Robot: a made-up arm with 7 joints.
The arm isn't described. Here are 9 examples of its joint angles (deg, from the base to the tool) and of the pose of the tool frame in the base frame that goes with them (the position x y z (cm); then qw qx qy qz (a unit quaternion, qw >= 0)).
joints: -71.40 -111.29 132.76 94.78 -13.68 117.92 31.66
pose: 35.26 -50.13 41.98 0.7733 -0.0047 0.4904 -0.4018
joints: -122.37 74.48 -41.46 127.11 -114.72 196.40 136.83
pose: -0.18 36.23 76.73 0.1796 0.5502 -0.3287 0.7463
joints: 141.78 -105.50 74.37 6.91 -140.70 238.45 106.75
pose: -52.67 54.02 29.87 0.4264 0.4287 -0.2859 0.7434
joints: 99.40 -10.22 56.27 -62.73 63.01 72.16 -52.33
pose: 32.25 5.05 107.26 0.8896 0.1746 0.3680 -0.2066
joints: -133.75 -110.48 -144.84 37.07 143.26 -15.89 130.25
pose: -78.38 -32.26 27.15 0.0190 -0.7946 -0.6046 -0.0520
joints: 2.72 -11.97 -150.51 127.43 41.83 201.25 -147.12
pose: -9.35 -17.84 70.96 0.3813 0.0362 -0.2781 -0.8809
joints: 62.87 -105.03 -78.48 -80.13 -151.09 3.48 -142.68
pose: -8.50 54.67 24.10 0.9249 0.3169 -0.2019 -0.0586
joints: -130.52 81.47 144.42 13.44 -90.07 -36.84 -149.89
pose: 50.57 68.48 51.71 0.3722 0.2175 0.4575 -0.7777
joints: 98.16 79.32 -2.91 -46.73 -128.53 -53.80 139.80
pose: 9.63 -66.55 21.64 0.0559 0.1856 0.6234 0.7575
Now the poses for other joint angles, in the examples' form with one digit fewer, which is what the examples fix.
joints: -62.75 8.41 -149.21 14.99 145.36 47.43 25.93
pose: -33.4 9.5 120.0 0.309 0.079 -0.186 0.929
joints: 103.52 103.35 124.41 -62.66 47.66 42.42 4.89
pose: 46.2 -59.4 45.3 0.196 0.817 -0.191 0.508
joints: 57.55 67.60 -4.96 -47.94 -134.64 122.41 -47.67
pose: -45.1 -50.4 48.1 0.698 0.270 -0.651 0.131
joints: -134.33 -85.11 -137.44 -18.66 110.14 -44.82 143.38
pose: -68.6 -50.1 34.5 0.300 -0.639 -0.591 -0.390
